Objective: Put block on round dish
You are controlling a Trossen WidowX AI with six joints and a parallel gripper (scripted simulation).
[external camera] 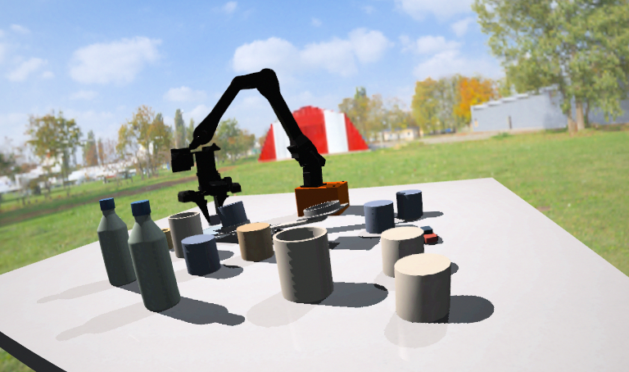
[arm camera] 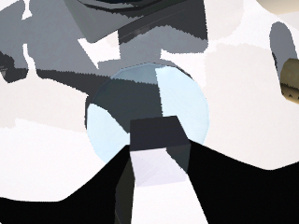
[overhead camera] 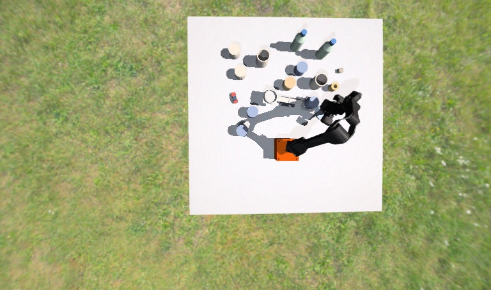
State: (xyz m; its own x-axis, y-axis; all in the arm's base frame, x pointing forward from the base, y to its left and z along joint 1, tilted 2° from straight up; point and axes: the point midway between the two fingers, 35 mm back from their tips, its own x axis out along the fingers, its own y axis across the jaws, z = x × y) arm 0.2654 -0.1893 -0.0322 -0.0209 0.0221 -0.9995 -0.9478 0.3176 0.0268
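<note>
My gripper tip is 30 mm above the pale blue round dish. Also, from my gripper tip: red toy car 30 mm behind, 600 mm to the left, 20 mm below; then grey block right at my gripper tip; then dark blue cup 30 mm ahead, 100 mm to the left, 30 mm above.
</note>
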